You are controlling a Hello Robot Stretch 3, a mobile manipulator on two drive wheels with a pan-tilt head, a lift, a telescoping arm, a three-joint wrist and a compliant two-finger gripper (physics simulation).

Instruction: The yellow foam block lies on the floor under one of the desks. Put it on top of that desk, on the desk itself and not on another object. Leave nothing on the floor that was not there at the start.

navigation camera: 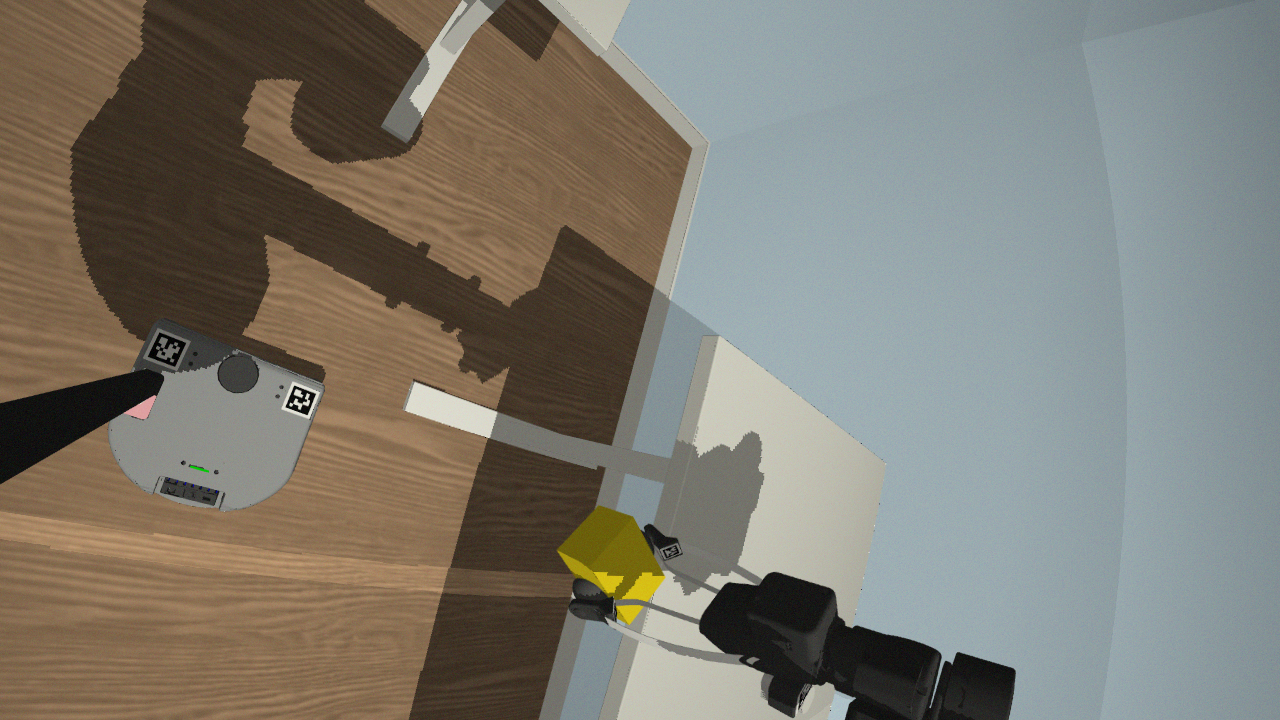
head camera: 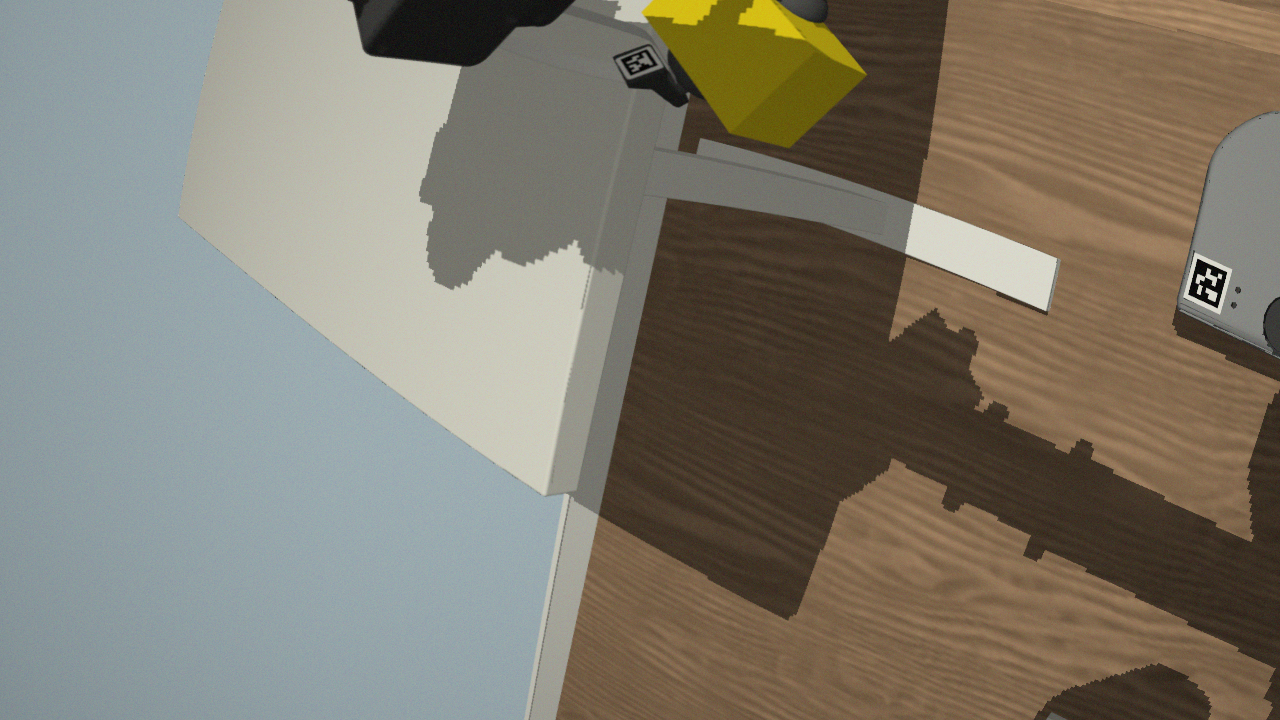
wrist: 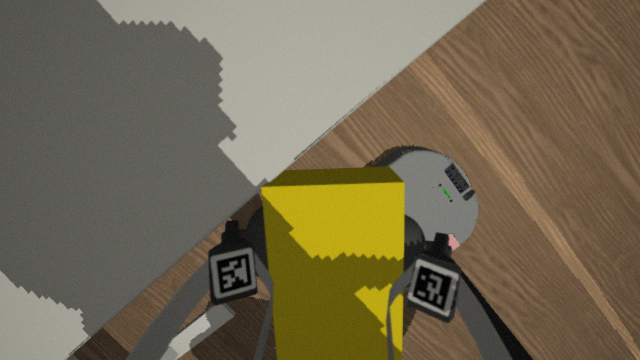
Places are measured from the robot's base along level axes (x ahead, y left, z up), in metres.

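Pixels of known places: gripper, fingertip midpoint: [head camera: 768,40]; robot's base, origin of the base link: [navigation camera: 237,372].
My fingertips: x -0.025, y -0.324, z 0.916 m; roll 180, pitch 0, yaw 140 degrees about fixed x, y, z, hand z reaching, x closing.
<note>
Ahead of a thing's pixels: the offset from my fingertips to its top centre. "spot": to the spot under its first point. Level surfaces: height alone.
The yellow foam block @(0.003 m ahead, 0.006 m left, 0.045 m up) [head camera: 760,76] [navigation camera: 608,550] [wrist: 334,222] is held in the air between the two fingertips. My gripper [head camera: 735,44] [navigation camera: 623,570] [wrist: 334,233] is shut on it, one fingertip on each side. The white desk @(0.035 m up) [head camera: 313,205] [navigation camera: 805,501] [wrist: 310,60] has the arm's shadow on its top. In the head and navigation views the block overlaps the desk's front edge and the floor beside it. In the wrist view the desk edge runs diagonally behind the block's upper left corner. The block's lower end is cut off in the wrist view.
The grey robot base [head camera: 1244,223] [navigation camera: 214,429] [wrist: 435,195] stands on the wooden floor @(0.915 m down) [head camera: 716,644] [navigation camera: 358,555] [wrist: 550,100]. A white desk leg @(spot: 0.123 m ahead, 0.199 m right, 0.890 m down) [head camera: 984,255] [navigation camera: 452,410] reaches out along the floor. Another white leg @(spot: 0.914 m ahead, 0.263 m left, 0.890 m down) [navigation camera: 429,80] shows at the navigation view's top. The blue wall [head camera: 223,447] [navigation camera: 939,268] is behind the desk.
</note>
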